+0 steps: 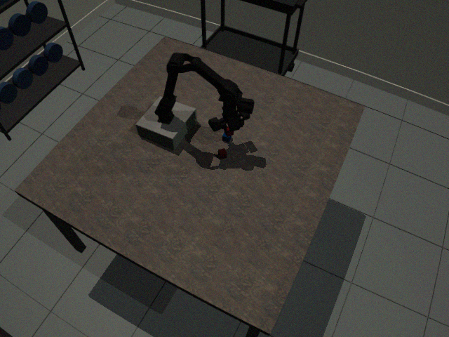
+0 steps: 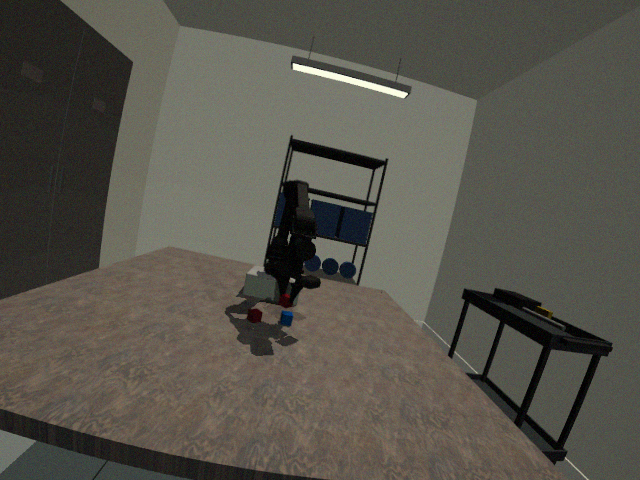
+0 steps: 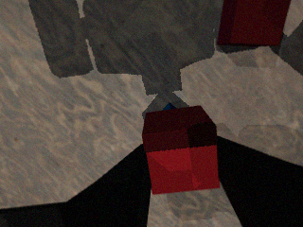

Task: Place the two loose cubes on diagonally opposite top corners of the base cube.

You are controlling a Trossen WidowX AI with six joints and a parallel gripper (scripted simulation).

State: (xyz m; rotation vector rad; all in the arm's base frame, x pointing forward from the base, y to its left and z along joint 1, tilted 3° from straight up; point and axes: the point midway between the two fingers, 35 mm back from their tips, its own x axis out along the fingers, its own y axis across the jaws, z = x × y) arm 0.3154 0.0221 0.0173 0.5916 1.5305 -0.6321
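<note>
The blue cube is 1 cm behind my gripper tip, 2 cm to the left of it and 7 cm below it.
</note>
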